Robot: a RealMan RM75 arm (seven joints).
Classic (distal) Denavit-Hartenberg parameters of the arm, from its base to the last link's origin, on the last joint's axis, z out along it. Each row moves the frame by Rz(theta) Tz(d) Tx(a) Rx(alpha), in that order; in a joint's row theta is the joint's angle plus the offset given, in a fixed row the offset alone. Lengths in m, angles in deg.
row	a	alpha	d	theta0
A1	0	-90	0.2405	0
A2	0	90	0	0
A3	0	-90	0.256	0
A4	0	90	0	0
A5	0	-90	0.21	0
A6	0	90	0	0
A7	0	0	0.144	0
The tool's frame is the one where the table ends.
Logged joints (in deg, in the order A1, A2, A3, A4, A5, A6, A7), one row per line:
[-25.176 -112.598 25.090 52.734 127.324 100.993 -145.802]
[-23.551 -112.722 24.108 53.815 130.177 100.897 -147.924]
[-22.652 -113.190 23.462 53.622 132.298 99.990 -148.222]
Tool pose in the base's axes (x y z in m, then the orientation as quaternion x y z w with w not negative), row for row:
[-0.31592 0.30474 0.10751 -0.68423 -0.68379 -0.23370 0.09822]
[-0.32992 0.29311 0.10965 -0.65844 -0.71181 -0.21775 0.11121]
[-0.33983 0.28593 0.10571 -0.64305 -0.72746 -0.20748 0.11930]
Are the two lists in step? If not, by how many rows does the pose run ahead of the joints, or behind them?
They are in step.
